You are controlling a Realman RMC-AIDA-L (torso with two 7-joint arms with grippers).
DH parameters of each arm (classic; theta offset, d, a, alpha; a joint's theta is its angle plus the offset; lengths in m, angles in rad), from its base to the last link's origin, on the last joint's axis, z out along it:
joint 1: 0 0.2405 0 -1.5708
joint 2: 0 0 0 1.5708
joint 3: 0 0.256 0 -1.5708
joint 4: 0 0 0 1.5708
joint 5: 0 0.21 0 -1.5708
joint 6: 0 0 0 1.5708
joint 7: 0 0.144 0 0
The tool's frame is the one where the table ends.
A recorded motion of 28 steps. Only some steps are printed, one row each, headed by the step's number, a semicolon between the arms.
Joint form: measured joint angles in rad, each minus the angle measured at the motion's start. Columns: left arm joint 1, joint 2, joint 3, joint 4, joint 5, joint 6, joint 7; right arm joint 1, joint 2, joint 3, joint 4, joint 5, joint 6, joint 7.
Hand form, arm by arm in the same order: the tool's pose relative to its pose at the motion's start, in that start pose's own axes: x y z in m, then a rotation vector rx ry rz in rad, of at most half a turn. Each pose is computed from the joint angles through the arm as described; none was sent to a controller.
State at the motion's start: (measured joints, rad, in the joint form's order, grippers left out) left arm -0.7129 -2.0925 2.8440 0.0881 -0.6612 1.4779 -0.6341; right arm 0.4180 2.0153 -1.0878 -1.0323 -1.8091 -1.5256 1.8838
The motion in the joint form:
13: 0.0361 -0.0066 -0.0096 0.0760 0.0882 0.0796 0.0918; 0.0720 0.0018 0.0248 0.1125 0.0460 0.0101 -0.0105
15: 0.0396 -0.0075 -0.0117 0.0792 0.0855 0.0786 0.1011; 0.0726 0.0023 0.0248 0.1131 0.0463 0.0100 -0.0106
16: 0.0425 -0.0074 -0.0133 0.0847 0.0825 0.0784 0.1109; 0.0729 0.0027 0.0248 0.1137 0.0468 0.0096 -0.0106
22: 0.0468 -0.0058 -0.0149 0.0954 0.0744 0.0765 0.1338; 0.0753 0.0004 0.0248 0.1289 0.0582 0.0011 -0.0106
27: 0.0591 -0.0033 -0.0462 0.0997 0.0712 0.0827 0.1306; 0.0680 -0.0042 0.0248 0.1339 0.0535 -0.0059 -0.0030
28: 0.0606 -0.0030 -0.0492 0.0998 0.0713 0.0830 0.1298; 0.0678 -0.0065 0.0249 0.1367 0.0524 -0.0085 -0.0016
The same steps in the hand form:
13: -0.0013 0.0338 0.0017 -0.1181 0.0688 0.0296; -0.0110 -0.0046 0.0141 -0.0438 -0.0562 0.0428
15: -0.0015 0.0342 0.0015 -0.1122 0.0731 0.0346; -0.0111 -0.0044 0.0144 -0.0448 -0.0566 0.0430
16: -0.0013 0.0347 0.0016 -0.1079 0.0790 0.0398; -0.0111 -0.0043 0.0146 -0.0458 -0.0571 0.0435
22: -0.0007 0.0350 0.0016 -0.0985 0.0891 0.0553; -0.0102 -0.0035 0.0148 -0.0593 -0.0628 0.0557
27: 0.0021 0.0312 -0.0014 -0.0646 0.1131 0.0478; -0.0058 -0.0039 0.0123 -0.0591 -0.0533 0.0723
28: 0.0022 0.0308 -0.0018 -0.0612 0.1146 0.0467; -0.0050 -0.0041 0.0115 -0.0599 -0.0502 0.0756

